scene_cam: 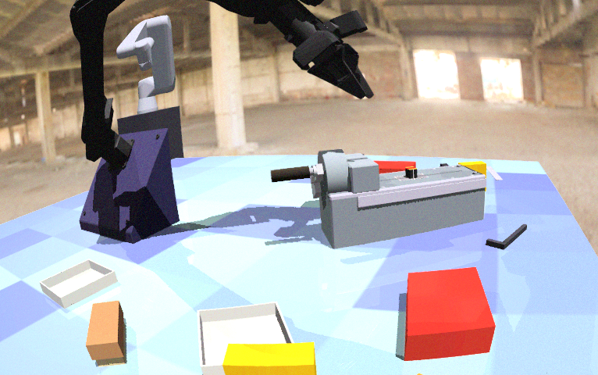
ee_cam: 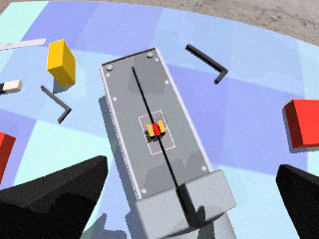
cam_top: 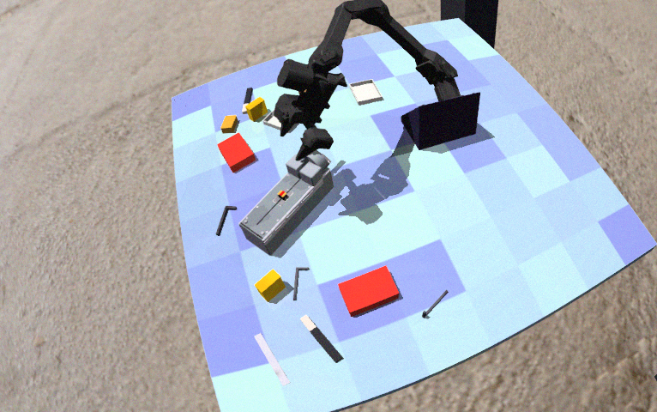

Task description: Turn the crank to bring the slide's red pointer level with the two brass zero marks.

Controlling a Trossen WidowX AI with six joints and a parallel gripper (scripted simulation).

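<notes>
Now: the dark crank handle 9 cm below my gripper tip, 9 cm behind it and 8 cm to the right of it. Round my gripper tip: red pointer 12 cm below, 5 cm ahead, 3 cm to the left; tan block 39 cm to the right, 18 cm below, 17 cm behind.
</notes>
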